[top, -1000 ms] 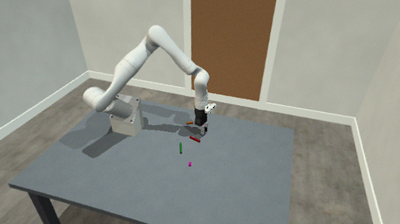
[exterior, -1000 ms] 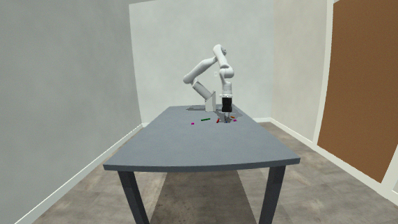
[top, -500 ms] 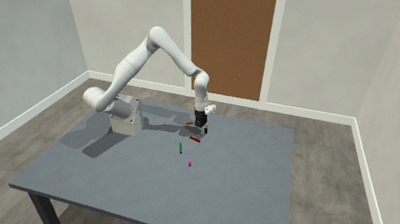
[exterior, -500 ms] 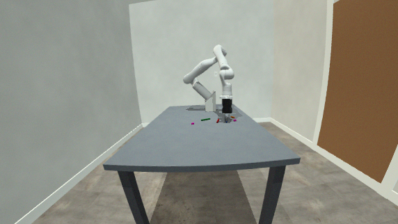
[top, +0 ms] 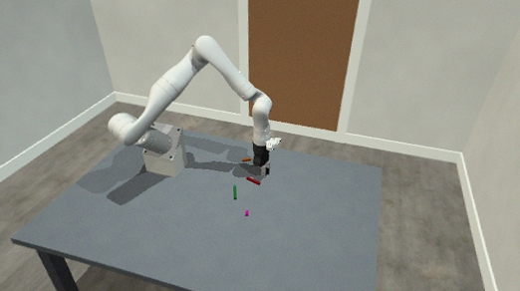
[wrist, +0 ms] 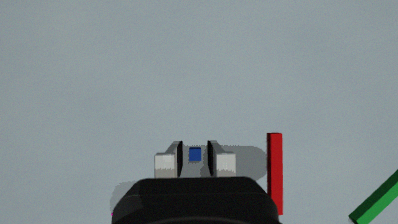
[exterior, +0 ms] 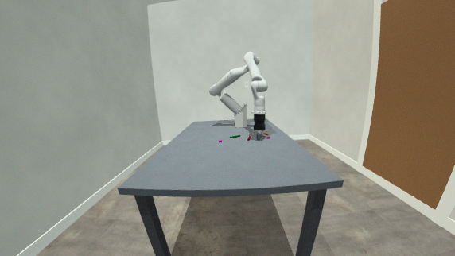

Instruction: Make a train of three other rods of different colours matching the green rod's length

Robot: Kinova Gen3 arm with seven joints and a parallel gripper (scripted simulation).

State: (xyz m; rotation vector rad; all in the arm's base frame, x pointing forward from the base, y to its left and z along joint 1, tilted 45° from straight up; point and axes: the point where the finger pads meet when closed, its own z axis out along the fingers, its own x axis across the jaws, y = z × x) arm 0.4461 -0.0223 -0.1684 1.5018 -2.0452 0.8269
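Now: the blue rod 1 cm below my hand. Also, from my hand: orange rod (12 cm behind, 8 cm to the left, 1 cm below); then red rod (4 cm behind, 6 cm to the right, 1 cm below); then grey rod (7 cm behind, 5 cm to the left, 1 cm below).
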